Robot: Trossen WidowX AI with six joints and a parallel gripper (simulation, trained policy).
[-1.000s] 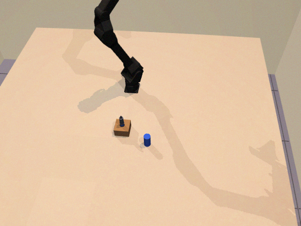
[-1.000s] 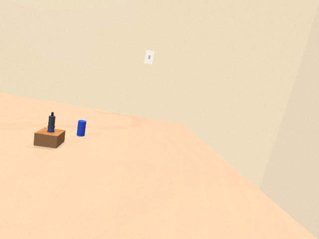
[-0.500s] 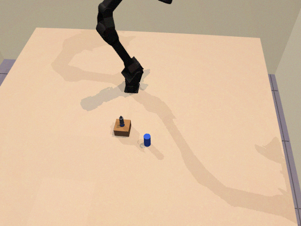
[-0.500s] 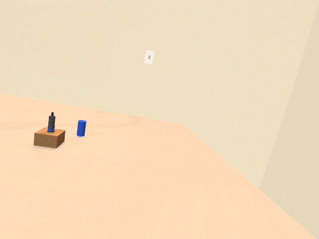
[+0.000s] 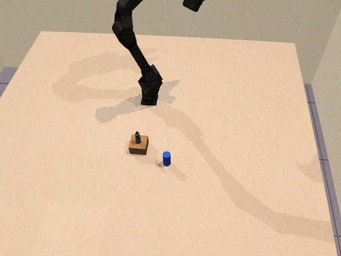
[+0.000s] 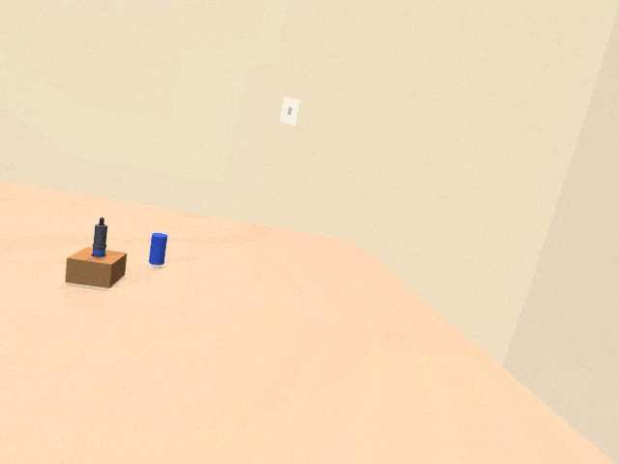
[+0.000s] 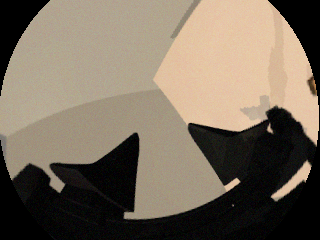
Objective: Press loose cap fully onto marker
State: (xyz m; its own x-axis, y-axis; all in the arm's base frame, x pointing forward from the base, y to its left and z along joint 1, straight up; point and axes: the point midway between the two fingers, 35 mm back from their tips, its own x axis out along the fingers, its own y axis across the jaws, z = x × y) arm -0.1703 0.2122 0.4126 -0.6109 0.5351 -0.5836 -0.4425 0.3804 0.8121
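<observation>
Right now the blue cap is 500 mm ahead of my gripper tip, 370 mm below it and 120 mm to the right of it. Also, from my gripper tip: brown holder block (440 mm ahead, 370 mm below, 230 mm to the right).
</observation>
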